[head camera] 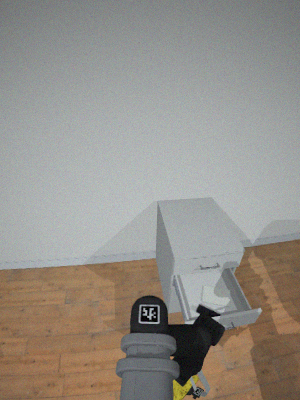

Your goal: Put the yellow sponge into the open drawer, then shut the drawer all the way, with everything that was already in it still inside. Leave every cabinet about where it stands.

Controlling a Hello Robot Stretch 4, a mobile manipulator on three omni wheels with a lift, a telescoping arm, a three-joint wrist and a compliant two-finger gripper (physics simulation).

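Places are measured from the robot's base along level axes (x left, y down, z back), in centimetres.
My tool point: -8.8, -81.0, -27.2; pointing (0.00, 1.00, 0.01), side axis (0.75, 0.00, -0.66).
For each thing: its top centre in the pictures, then the offset to it from my tool point, as dx, dy, dz. "pt": a spot on its surface instead.
- yellow sponge at its top centre: (178,383) +0.9, -3.1, +0.9
- whitish object at its top centre: (216,295) -29.9, +43.9, -56.3
- small handle at a spot on its surface: (209,266) pt -24.8, +29.4, -66.4
The yellow sponge (181,390) shows in part at the bottom edge of the head view. My gripper (188,388) is shut on it, with one grey finger seen on its right side; the other finger is hidden by the black wrist. The sponge and gripper are in front of the drawer and to its left, outside it. The drawer (245,317) is pulled out from the front of a light grey cabinet (197,225). A whitish object (215,299) lies inside the drawer. The wrist covers the drawer's front left corner.
The grey arm (147,385) with a black, marker-topped wrist part (149,327) reaches up from the bottom, left of the drawer. The cabinet stands close to the pale wall (125,125). A small handle (209,266) is on the cabinet front above the open drawer.
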